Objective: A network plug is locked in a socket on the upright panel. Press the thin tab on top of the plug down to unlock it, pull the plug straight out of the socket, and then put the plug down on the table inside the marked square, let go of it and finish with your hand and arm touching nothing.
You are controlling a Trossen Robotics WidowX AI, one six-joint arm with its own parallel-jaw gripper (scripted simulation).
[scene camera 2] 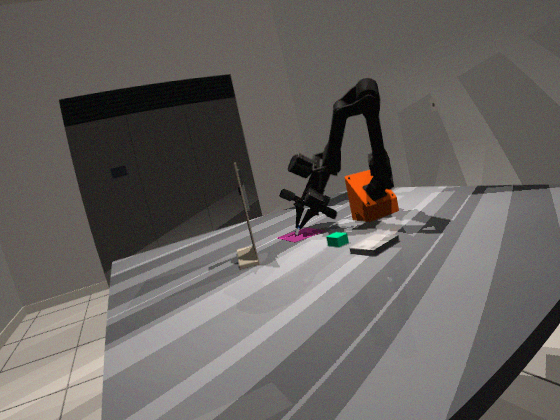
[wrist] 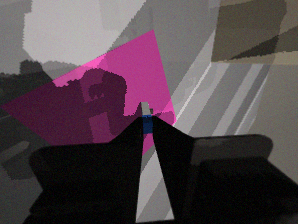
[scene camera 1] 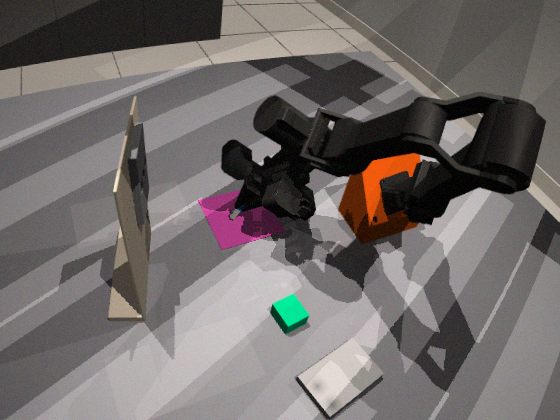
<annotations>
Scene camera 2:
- my gripper: 297, 228
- flat light grey slab: 375, 244
</annotations>
